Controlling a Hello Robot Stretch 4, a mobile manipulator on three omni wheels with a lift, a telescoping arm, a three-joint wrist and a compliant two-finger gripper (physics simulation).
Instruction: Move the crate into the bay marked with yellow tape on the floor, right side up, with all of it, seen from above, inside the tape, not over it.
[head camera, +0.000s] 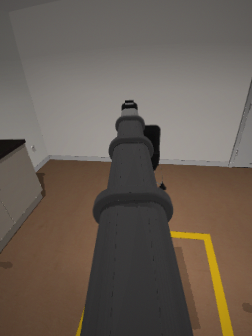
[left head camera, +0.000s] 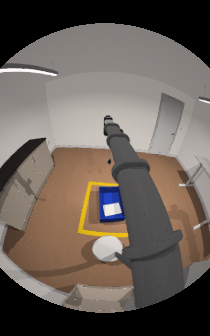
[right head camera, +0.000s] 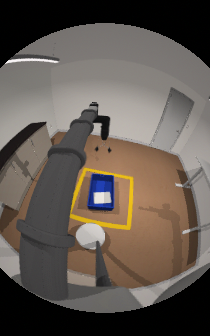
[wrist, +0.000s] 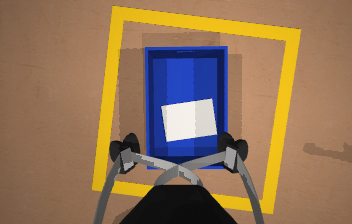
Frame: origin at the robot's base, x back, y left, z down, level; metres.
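Where they show: gripper, fingertip midpoint: (right head camera: 102, 151) (wrist: 178, 145); robot's base, link origin: (left head camera: 106, 247) (right head camera: 90, 235).
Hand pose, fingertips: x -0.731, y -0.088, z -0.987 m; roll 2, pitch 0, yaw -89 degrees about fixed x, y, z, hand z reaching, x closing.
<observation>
Things, the pixels of their top centre, and the offset from my fingertips. "pt": a spot on its surface instead.
- blue crate, top centre: (wrist: 186, 108) (right head camera: 101, 188) (left head camera: 111, 200) dx -0.018, dy -0.038, dz +0.795 m
- cabinet, surface spot: (left head camera: 25, 185) (right head camera: 22, 167) pt dx -0.101, dy +1.479, dz +0.521 m
The blue crate (left head camera: 104, 218) (right head camera: 101, 182) (wrist: 185, 77) stands upright on the floor, open side up, with a white sheet inside it. The yellow tape (head camera: 217, 280) (left head camera: 85, 210) (right head camera: 131, 200) (wrist: 290, 80) runs around it, with bare floor between crate and tape on the sides that show in the wrist view. My gripper (right head camera: 103, 149) (wrist: 178, 145) is open and empty, its fingertips apart. It hangs high above the floor, apart from the crate. In the head camera view my arm hides the crate; in the left head view it hides the tape's right side.
My extended arm (head camera: 131, 250) (left head camera: 145, 215) (right head camera: 57, 200) reaches out over the floor. A round white base part (left head camera: 107, 248) (right head camera: 90, 236) is close to the tape's near side. A cabinet (left head camera: 25, 185) (right head camera: 22, 167) stands at the left, a door (left head camera: 167, 122) (right head camera: 172, 120) is in the back wall, and a table frame is at the right.
</observation>
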